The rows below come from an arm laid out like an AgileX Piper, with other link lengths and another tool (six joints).
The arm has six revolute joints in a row. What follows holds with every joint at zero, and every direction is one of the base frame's.
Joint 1 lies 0.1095 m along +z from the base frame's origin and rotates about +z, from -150 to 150 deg.
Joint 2 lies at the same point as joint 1 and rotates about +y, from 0 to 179.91 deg.
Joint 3 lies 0.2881 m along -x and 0.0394 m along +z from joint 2 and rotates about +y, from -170 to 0 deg.
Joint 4 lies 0.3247 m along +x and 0.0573 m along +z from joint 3 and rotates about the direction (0.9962, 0, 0.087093), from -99.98 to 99.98 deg.
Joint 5 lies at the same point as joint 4 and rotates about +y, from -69.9 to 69.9 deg.
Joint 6 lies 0.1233 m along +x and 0.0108 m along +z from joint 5 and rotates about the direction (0.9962, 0, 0.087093), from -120 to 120 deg.
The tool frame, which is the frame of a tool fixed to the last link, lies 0.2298 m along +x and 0.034 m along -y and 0.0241 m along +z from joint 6; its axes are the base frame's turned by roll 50.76, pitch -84.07 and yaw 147.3 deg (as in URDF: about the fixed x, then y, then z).
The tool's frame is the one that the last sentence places.
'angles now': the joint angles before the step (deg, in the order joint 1, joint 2, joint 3, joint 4, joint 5, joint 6). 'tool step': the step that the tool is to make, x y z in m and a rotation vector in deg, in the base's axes. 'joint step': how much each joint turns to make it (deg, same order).
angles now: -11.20 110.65 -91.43 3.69 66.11 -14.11
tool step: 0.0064 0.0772 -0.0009 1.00 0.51 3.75
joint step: 8.31 -0.01 0.00 0.17 0.36 4.61
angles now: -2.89 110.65 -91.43 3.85 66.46 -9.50
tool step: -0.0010 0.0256 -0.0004 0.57 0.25 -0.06
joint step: 2.74 -0.01 0.01 0.11 0.09 2.82
